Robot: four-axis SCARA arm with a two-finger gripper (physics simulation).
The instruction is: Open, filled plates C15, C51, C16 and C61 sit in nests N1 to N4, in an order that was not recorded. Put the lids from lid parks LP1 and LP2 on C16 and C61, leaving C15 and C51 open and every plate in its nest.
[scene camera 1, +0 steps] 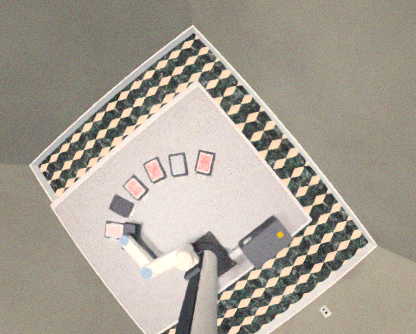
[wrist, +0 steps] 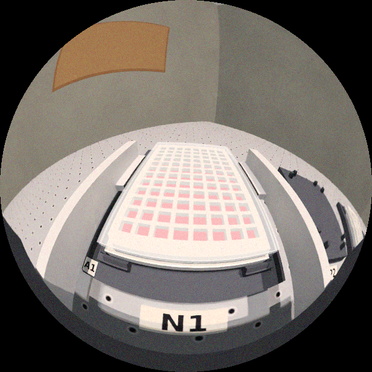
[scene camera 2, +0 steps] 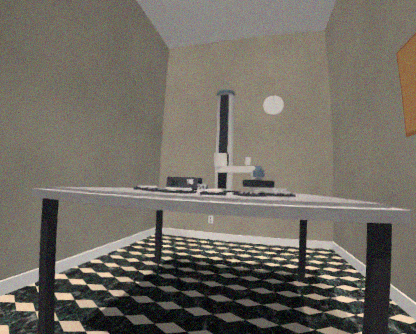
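Where they show: gripper, fingertip midpoint: (scene camera 1: 110,231) (scene camera 2: 279,189); arm's base, origin of the base link: (scene camera 1: 206,259).
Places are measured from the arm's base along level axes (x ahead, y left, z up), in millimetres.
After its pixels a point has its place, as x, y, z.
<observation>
My gripper (scene camera 1: 118,230) {576, 411, 47} (wrist: 192,151) is shut on a clear lid (wrist: 187,246), its fingers along the lid's two long sides. The lid lies level at the top of an open-well plate with pink wells (wrist: 185,263) in nest N1 (wrist: 175,282); whether it bears fully on the plate is hard to tell. No plate name is readable. Lid park LP2 (scene camera 1: 121,205) {673, 242, 23} (wrist: 312,202), beside N1, is dark and holds no lid. Lid park LP1 (scene camera 1: 171,165) {660, -230, 31} holds a pale lid (scene camera 1: 178,164) {639, -267, 30}. Three pink-welled plates (scene camera 1: 135,188) {700, 77, 35} (scene camera 1: 155,170) {707, -116, 39} (scene camera 1: 205,162) {532, -420, 35} sit in the other nests.
The nests and parks form an arc on the pale table (scene camera 1: 240,185) {260, -507, 13} (scene camera 2: 320,202) {1000, 504, 12}. A dark grey box (scene camera 1: 265,242) {-100, -399, 128} (scene camera 2: 184,181) {-35, -371, 88} stands beside the arm's base. Part of a neighbouring plate (wrist: 356,220) shows at the right edge of the wrist view, beyond LP2.
</observation>
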